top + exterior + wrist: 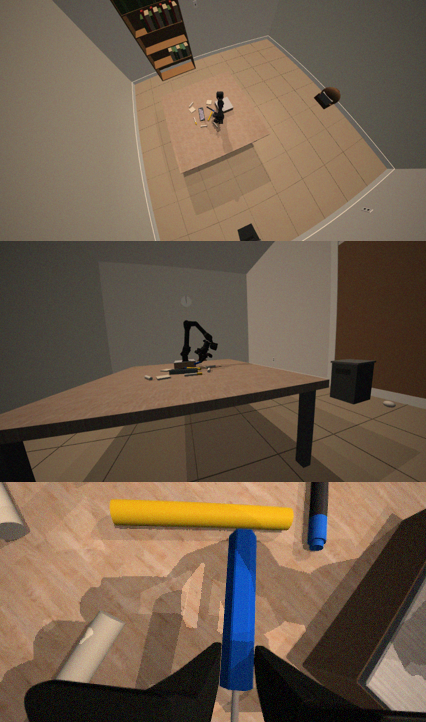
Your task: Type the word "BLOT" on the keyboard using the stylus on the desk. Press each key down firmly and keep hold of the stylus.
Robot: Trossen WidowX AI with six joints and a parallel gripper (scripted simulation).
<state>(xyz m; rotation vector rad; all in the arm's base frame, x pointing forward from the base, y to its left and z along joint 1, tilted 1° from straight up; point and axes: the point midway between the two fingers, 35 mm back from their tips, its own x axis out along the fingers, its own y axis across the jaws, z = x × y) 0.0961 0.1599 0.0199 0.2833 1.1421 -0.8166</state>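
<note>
The yellow pen is 90 mm ahead of my gripper tip, 60 mm to the right of it and 40 mm below it. Round my gripper tip: blue stylus: right at my gripper tip; cream pad: 320 mm ahead, 260 mm to the right, 50 mm below.
</note>
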